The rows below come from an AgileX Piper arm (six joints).
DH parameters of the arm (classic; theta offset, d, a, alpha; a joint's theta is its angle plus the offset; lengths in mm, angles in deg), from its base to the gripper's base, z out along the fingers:
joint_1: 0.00 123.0 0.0 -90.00
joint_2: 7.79 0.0 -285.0 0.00
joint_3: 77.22 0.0 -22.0 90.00
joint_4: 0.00 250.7 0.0 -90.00
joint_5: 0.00 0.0 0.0 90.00
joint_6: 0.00 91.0 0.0 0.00
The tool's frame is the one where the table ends.
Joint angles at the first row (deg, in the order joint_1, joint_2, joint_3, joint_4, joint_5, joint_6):
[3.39 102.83 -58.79 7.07 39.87 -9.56]
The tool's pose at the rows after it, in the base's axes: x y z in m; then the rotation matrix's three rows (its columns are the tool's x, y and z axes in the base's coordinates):
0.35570 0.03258 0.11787; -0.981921 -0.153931 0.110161; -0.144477 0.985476 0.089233; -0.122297 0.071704 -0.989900
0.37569 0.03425 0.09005; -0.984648 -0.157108 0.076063; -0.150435 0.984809 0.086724; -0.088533 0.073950 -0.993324
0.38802 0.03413 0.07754; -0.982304 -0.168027 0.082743; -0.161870 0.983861 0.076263; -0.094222 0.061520 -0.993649
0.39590 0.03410 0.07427; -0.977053 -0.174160 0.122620; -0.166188 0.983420 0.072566; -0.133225 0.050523 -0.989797
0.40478 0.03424 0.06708; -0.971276 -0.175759 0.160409; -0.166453 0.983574 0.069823; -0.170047 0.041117 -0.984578
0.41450 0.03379 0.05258; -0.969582 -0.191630 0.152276; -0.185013 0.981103 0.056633; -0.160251 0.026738 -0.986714
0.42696 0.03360 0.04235; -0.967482 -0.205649 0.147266; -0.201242 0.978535 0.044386; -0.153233 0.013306 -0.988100
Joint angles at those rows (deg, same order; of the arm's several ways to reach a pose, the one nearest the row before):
[4.05 113.99 -65.30 7.29 39.83 -9.91]
[4.09 121.13 -70.38 7.29 39.74 -10.21]
[4.09 124.56 -73.39 6.41 38.94 -10.25]
[4.09 125.69 -74.57 6.11 36.69 -10.44]
[4.09 127.53 -76.04 5.96 34.13 -10.50]
[4.09 131.04 -79.07 4.66 34.13 -10.50]
[4.09 134.37 -83.23 3.35 35.26 -10.31]

